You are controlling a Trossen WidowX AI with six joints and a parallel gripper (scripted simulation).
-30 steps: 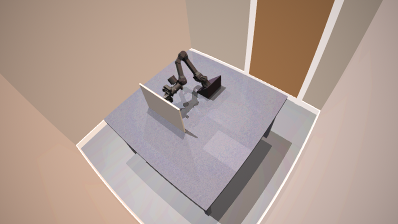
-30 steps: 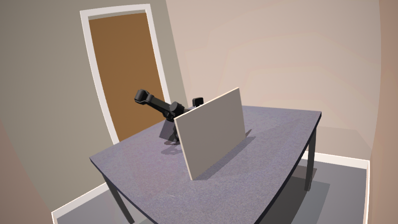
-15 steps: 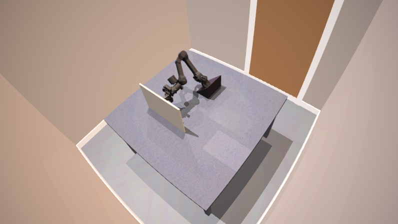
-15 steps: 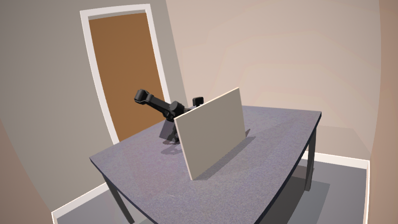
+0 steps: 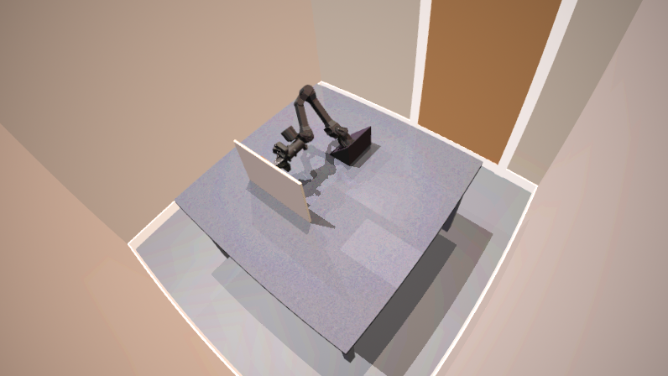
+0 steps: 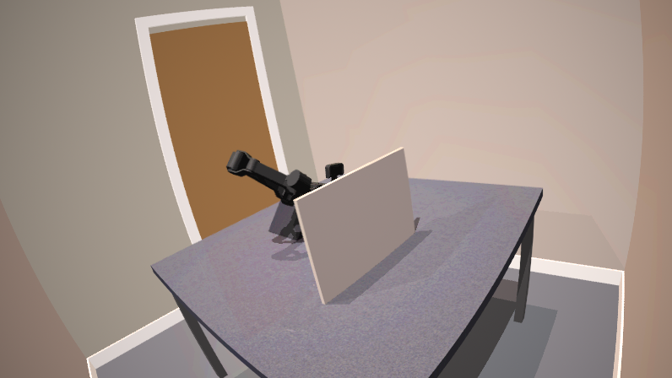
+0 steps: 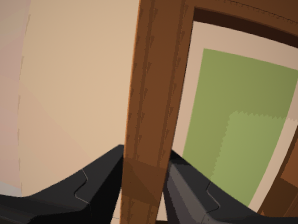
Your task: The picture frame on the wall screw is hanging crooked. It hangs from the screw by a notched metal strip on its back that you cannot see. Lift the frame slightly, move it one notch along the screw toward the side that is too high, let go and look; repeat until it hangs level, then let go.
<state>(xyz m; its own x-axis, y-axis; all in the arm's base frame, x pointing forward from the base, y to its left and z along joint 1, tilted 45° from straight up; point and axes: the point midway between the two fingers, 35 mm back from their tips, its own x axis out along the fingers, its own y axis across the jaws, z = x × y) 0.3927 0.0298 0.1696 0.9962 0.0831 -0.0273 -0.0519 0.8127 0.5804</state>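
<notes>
My gripper tip is 1 cm to the left of the brown wooden picture frame and 5 cm above it. Also, from my gripper tip: wall panel (2 cm ahead, 7 cm below).
</notes>
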